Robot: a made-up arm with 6 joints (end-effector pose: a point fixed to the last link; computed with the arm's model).
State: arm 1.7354 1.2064 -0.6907 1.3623 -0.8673 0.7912
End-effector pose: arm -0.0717 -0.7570 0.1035 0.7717 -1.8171 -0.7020
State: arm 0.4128 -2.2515 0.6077 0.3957 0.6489 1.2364
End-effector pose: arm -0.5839 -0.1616 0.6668 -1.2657 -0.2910 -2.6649
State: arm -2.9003 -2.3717 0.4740 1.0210 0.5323 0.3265
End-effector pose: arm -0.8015 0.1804 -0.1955 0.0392 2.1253 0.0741
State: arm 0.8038 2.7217 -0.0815 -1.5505 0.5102 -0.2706
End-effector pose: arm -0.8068 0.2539 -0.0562 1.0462 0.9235 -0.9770
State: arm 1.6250 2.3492 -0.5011 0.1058 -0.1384 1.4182
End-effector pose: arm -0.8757 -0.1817 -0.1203 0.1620 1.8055 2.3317
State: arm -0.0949 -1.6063 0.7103 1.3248 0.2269 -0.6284
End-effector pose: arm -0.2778 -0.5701 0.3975 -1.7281 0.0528 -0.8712
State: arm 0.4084 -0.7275 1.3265 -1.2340 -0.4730 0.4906
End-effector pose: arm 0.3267 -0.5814 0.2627 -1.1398 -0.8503 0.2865
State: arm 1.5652 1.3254 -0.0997 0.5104 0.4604 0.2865
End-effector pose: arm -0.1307 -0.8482 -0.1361 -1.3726 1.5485 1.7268
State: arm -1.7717 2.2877 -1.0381 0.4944 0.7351 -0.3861
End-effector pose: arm -0.4505 -0.0048 0.6064 -2.0846 1.4378 0.2628
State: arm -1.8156 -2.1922 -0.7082 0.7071 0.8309 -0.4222
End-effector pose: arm -0.1687 -0.4891 -0.1410 -1.5622 -0.1222 0.1915
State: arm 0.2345 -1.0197 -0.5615 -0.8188 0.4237 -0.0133
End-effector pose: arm 0.5732 -0.1978 0.1182 -0.9506 -1.0185 1.4025
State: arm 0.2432 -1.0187 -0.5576 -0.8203 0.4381 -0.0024
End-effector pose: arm 0.5739 -0.1968 0.1242 -0.9700 -1.0262 1.3929
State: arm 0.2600 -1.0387 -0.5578 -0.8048 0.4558 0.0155
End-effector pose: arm 0.5721 -0.1940 0.1476 -1.0417 -1.0312 1.3854
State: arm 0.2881 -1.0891 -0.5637 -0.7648 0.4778 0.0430
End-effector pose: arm 0.5652 -0.1859 0.1956 -1.1880 -1.0335 1.3780
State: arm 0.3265 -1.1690 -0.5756 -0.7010 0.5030 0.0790
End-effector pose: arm 0.5492 -0.1679 0.2656 -1.4053 -1.0340 1.3637
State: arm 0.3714 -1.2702 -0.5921 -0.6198 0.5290 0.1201
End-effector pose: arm 0.5213 -0.1364 0.3475 -1.6721 -1.0339 1.3332
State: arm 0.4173 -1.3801 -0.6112 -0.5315 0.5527 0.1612
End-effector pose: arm 0.4819 -0.0927 0.4271 -1.9547 -1.0340 1.2814
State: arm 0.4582 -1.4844 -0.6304 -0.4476 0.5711 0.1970
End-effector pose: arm 0.4367 -0.0443 0.4923 -2.2159 -1.0337 1.2124
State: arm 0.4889 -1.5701 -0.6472 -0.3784 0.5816 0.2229
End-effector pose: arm 0.3949 -0.0019 0.5374 -2.4232 -1.0302 1.1411
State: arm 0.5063 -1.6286 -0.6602 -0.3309 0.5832 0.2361
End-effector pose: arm 0.3650 0.0262 0.5630 -2.5568 -1.0211 1.0879
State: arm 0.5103 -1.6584 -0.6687 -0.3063 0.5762 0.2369
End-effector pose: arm 0.3507 0.0370 0.5736 -2.6157 -1.0056 1.0647
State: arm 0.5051 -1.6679 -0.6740 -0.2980 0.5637 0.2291
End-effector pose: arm 0.3482 0.0353 0.5750 -2.6223 -0.9864 1.0668
